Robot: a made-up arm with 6 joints. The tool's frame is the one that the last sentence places.
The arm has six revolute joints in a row. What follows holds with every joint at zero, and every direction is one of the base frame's. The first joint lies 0.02 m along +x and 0.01 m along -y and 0.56 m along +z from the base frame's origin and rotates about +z. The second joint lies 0.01 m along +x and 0.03 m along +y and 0.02 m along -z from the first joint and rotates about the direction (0, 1, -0.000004). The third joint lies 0.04 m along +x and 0.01 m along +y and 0.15 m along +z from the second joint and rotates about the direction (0, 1, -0.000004). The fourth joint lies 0.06 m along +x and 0.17 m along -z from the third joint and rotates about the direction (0, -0.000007, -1). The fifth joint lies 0.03 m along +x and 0.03 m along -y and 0.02 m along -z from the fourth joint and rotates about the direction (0, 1, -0.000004). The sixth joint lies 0.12 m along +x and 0.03 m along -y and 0.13 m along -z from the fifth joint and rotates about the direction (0, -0.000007, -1). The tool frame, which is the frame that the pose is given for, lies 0.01 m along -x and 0.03 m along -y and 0.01 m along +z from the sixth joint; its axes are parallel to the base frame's.
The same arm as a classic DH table. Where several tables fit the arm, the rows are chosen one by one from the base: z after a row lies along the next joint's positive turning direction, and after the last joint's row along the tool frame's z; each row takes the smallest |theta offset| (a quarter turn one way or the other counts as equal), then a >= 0, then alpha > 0; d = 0 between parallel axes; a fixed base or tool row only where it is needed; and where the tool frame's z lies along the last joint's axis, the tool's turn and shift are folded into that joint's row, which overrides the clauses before.
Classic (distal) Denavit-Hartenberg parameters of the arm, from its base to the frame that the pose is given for. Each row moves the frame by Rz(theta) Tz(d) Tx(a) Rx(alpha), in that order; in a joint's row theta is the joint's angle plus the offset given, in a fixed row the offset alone. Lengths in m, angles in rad.
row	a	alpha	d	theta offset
base (fixed)	0.0224	0	0	-0.4636
joint 1	0.01	-1.5708	0.54	0.4636
joint 2	0.1552	0	0	-1.3102
joint 3	0.06	-1.5708	0.04	1.3102
joint 4	0.03	1.5708	0.19	0
joint 5	0.12	-1.5708	-0.06	0
joint 6	-0.0316	3.1416	0	-1.249
tool (fixed)	0	0	-0.12	-1.249

